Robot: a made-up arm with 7 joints.
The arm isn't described. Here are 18 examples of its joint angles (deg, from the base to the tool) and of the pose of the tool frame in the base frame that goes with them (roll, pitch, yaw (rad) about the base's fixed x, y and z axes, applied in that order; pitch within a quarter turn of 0, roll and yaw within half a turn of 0; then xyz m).
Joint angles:
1: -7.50 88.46 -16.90 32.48 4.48 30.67 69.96
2: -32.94 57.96 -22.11 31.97 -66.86 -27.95 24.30
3: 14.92 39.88 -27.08 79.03 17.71 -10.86 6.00
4: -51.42 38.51 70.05 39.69 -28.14 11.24 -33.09
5: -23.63 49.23 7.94 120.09 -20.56 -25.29 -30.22
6: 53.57 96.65 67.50 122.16 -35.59 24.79 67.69
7: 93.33 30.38 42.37 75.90 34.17 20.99 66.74
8: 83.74 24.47 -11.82 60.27 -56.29 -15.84 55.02
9: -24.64 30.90 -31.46 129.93 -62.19 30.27 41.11
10: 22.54 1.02 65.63 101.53 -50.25 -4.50 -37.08
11: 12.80 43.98 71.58 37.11 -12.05 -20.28 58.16
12: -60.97 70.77 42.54 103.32 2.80 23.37 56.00
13: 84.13 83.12 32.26 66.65 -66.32 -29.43 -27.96
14: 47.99 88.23 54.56 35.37 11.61 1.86 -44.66
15: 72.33 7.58 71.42 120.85 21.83 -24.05 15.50
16: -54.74 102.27 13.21 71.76 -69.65 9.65 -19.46
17: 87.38 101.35 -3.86 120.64 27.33 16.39 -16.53
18: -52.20 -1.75 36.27 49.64 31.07 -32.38 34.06
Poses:
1: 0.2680 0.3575 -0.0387 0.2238 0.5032 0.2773
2: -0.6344 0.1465 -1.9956 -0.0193 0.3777 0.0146
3: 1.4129 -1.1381 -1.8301 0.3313 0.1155 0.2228
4: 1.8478 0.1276 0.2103 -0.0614 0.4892 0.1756
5: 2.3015 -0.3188 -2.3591 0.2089 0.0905 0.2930
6: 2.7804 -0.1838 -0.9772 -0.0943 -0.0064 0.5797
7: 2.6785 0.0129 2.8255 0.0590 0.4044 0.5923
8: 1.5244 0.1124 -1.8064 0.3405 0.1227 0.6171
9: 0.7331 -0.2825 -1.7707 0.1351 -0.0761 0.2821
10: 2.9657 -0.9098 -0.9896 0.1735 0.3158 0.3437
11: 1.3493 -1.2657 -1.0743 0.1043 0.5119 0.2487
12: 0.2049 -0.1409 -1.0923 0.2644 0.1839 0.2707
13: -2.8113 -0.0816 -0.6624 -0.0659 0.3500 0.6300
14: -1.7398 -0.8707 -2.2132 -0.0457 0.4707 0.5799
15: -2.1833 0.4271 -2.2670 -0.0002 0.2962 0.4251
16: 0.2318 1.0998 -2.9451 0.2373 0.2931 0.1567
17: 3.0839 0.1495 -1.8558 -0.0034 0.0366 0.6020
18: -0.0542 -0.7869 0.6272 -0.1825 0.2390 -0.0126
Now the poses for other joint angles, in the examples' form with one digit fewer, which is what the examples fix.
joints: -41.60 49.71 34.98 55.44 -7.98 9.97 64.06
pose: -0.041 -0.074 -0.361 0.138 0.431 0.148
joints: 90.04 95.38 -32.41 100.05 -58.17 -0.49 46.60
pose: 2.140 0.570 -0.569 0.173 0.157 0.601
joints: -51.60 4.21 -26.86 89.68 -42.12 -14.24 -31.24
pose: 0.869 -0.969 -1.173 0.029 -0.057 0.069
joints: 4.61 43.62 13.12 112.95 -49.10 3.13 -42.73
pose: 2.846 0.090 -1.592 0.255 0.106 0.383
